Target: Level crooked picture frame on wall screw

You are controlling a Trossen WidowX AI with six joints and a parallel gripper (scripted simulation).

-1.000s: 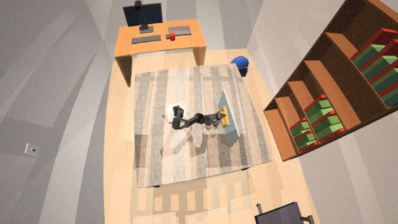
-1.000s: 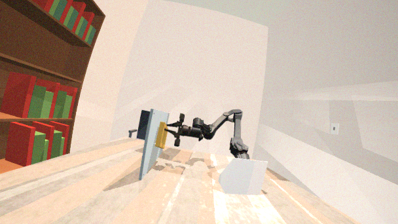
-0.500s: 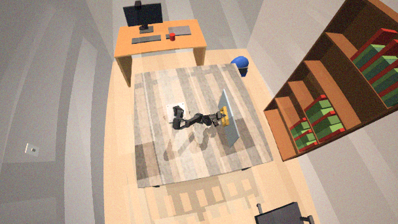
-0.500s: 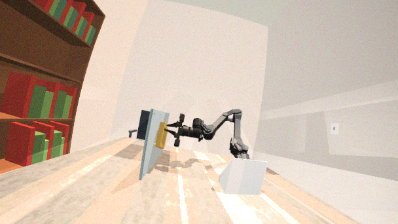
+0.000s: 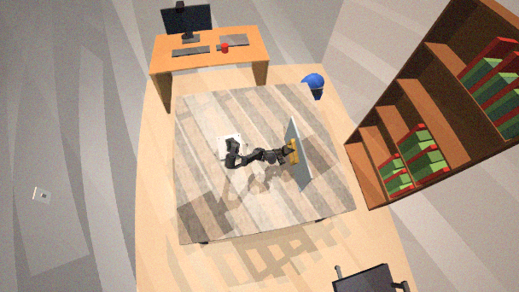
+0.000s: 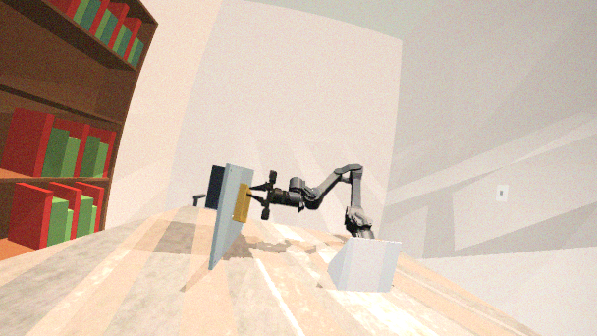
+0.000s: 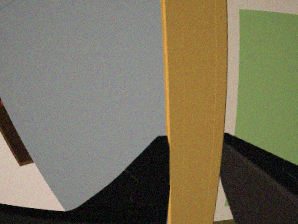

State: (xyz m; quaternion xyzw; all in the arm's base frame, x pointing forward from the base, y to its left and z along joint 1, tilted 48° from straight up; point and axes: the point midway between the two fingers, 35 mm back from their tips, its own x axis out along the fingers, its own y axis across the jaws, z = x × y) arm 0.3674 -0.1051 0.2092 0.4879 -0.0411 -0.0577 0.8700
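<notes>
Right now my gripper tip is 5 cm above the picture frame, 1 cm to the right of it and 1 cm short of it. Round my gripper tip: wall panel 6 cm below, 2 cm ahead, 1 cm to the right.
</notes>
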